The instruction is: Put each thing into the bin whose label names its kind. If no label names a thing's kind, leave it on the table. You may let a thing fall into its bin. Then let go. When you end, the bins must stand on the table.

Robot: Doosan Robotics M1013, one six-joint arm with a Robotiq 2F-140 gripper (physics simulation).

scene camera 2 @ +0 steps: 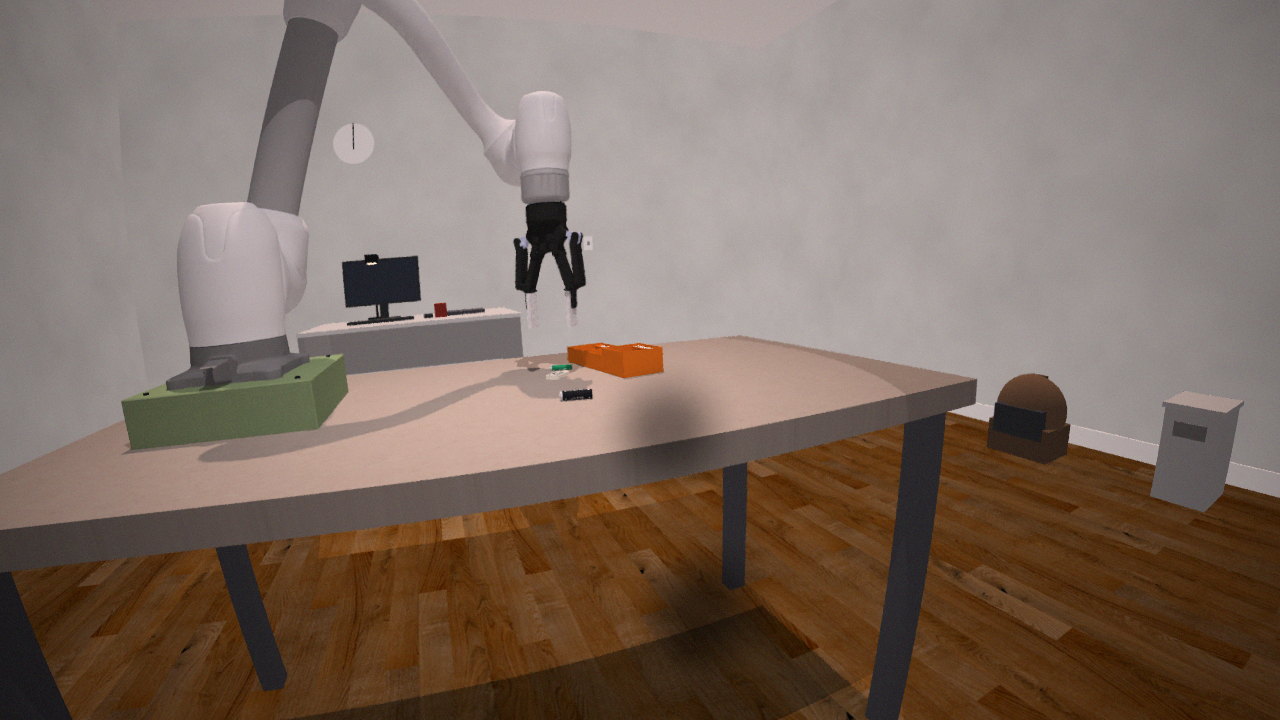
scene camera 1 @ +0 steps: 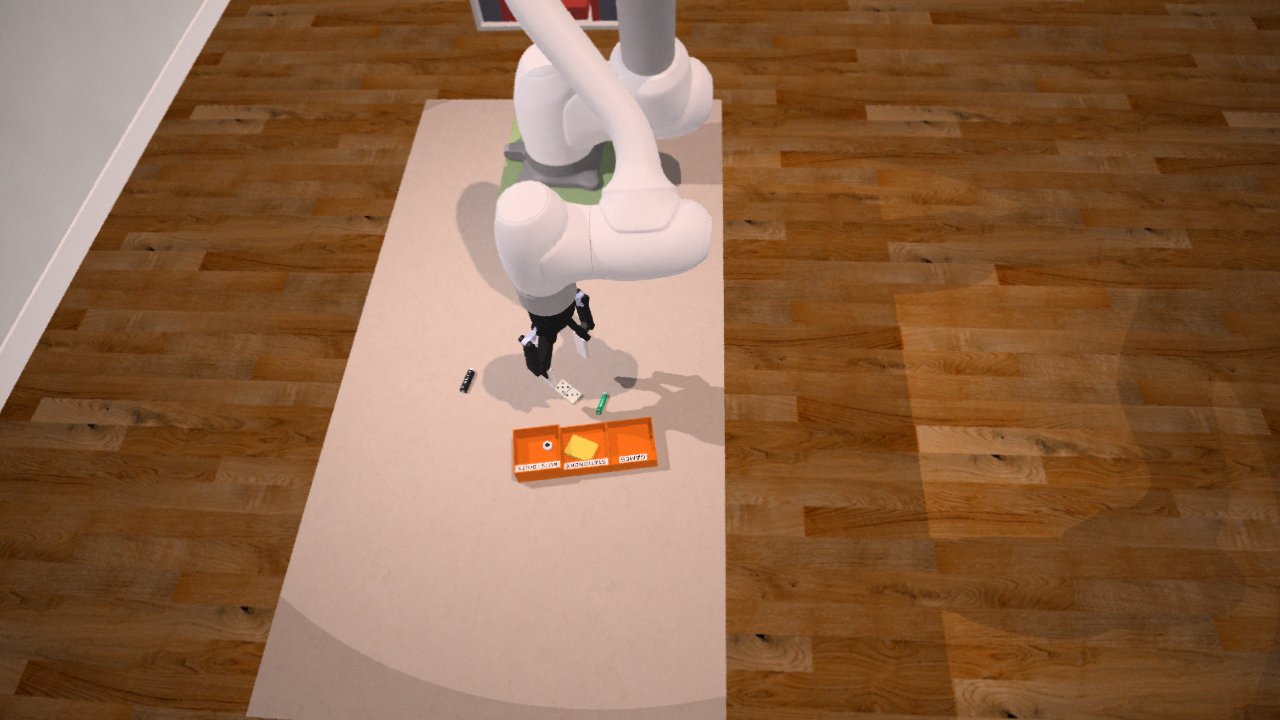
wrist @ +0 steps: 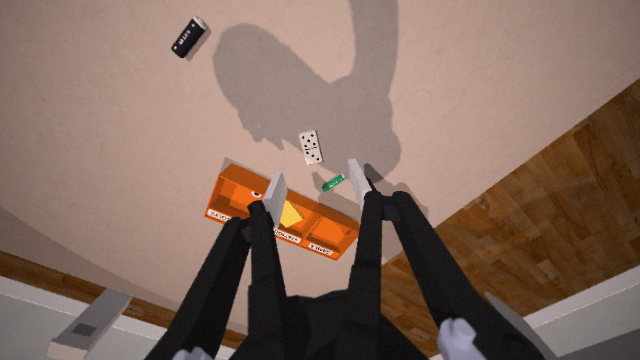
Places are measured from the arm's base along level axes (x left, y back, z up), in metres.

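Pixels of known places: gripper, fingertip midpoint: (scene camera 2: 552, 327) (scene camera 1: 567, 368) (wrist: 316, 175); arm's base, link origin: (scene camera 2: 244, 374) (scene camera 1: 563, 159).
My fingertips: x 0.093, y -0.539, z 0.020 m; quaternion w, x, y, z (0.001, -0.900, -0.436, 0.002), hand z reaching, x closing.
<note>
For each thing: its middle in the pictures, then the offset to it from my fingertips. "spot": a spot on its surface instead. Level surfaces: height alone.
- white domino, body centre: (wrist: 310, 147) (scene camera 2: 557, 374) (scene camera 1: 567, 391) dx -0.010, dy -0.002, dz -0.089 m
- green battery, body centre: (wrist: 333, 182) (scene camera 1: 602, 403) (scene camera 2: 561, 367) dx +0.059, dy -0.022, dz -0.088 m
- black battery, body centre: (scene camera 2: 575, 394) (wrist: 189, 37) (scene camera 1: 467, 380) dx -0.209, dy +0.006, dz -0.086 m
- nuts-and-bolts bin, surface spot: (scene camera 1: 528, 447) spot: dx -0.065, dy -0.123, dz -0.086 m
- small nut, body centre: (wrist: 257, 192) (scene camera 1: 547, 445) dx -0.029, dy -0.119, dz -0.082 m
- yellow block, body centre: (scene camera 1: 581, 449) (wrist: 286, 212) dx +0.034, dy -0.120, dz -0.081 m
- GAMES bin, surface spot: (scene camera 1: 632, 441) (wrist: 332, 228) spot: dx +0.125, dy -0.095, dz -0.085 m
- table, surface height: dz -0.093 m
My gripper (scene camera 1: 567, 367) (scene camera 2: 552, 322) (wrist: 316, 175) is open and empty, high above the table near the domino. The white domino (scene camera 1: 568, 391) (wrist: 311, 147) lies flat on the table. A green battery (scene camera 1: 601, 402) (scene camera 2: 562, 367) (wrist: 333, 183) lies between it and the bins. A black battery (scene camera 1: 467, 380) (scene camera 2: 576, 394) (wrist: 189, 37) lies apart. Three joined orange bins stand on the table. The nuts-and-bolts bin (scene camera 1: 528, 447) holds a small nut (scene camera 1: 547, 445) (wrist: 256, 194). The STATIONERY bin holds a yellow block (scene camera 1: 581, 447) (wrist: 291, 215), partly behind a finger in the wrist view. The GAMES bin (scene camera 1: 632, 441) (wrist: 327, 232) is empty.
The arm's green base block (scene camera 2: 232, 411) stands on the table (scene camera 1: 501, 582) (scene camera 2: 429, 438) at the far end from the bins. A side desk (scene camera 2: 429, 344) with a monitor (scene camera 2: 381, 281) stands behind the table.
</note>
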